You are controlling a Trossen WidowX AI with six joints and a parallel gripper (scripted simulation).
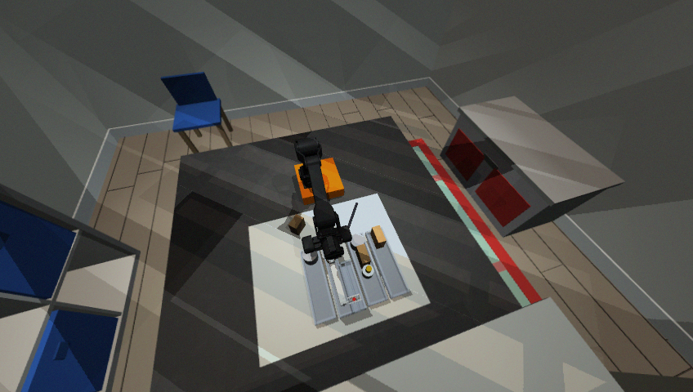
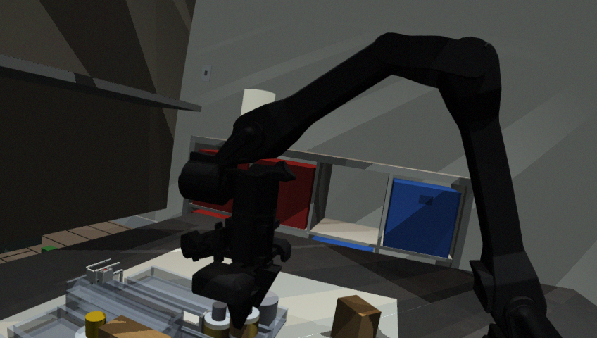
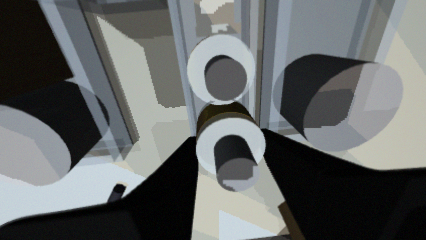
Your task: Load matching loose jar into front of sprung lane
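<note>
The sprung lane is 14 cm ahead of my gripper tip, 3 cm to the left of it and 3 cm below it. Round my gripper tip: black rod (15 cm to the left, 14 cm behind, 5 cm below); red mark (22 cm ahead, 4 cm to the left, 2 cm above).
</note>
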